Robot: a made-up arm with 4 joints.
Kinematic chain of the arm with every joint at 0, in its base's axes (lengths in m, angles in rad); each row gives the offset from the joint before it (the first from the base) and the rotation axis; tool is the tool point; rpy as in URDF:
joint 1: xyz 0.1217 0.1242 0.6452 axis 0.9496 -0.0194 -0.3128
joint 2: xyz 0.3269 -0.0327 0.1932 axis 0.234 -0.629 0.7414
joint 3: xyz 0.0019 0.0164 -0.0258 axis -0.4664 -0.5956 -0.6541
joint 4: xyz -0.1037 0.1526 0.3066 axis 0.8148 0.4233 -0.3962
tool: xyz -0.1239 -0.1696 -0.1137 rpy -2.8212 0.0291 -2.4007
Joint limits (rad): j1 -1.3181..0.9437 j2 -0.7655..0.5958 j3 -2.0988..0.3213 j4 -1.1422..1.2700
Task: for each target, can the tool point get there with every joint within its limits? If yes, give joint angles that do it. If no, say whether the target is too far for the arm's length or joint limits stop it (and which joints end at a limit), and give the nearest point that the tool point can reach.
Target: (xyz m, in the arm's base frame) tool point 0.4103 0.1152 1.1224
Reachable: yes | joints -0.2355 -0.3155 -0.3703 -0.5912
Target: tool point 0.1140 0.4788 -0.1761
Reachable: no: joint limits stop it (at a limit: joint 1, joint 2, joint 3, joint 4) | nearest point 0.2100 0.5967 0.3104 | short by 0.510 m
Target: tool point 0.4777 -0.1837 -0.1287
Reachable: no: joint limits stop it (at a limit: joint 1, joint 2, joint 3) | nearest point 0.6009 -0.1943 0.3801 | short by 0.524 m
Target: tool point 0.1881 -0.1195 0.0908
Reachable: no: joint limits stop it (at a limit: joint 1, joint 2, joint 3) | nearest point 0.4659 -0.2306 0.4313 | short by 0.453 m
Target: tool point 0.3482 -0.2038 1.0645
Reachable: yes | joints 0.5591 -0.4296 0.0313 -0.8741
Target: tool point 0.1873 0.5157 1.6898
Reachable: no: too far | nearest point 0.3280 0.3490 1.1989 | short by 0.537 m
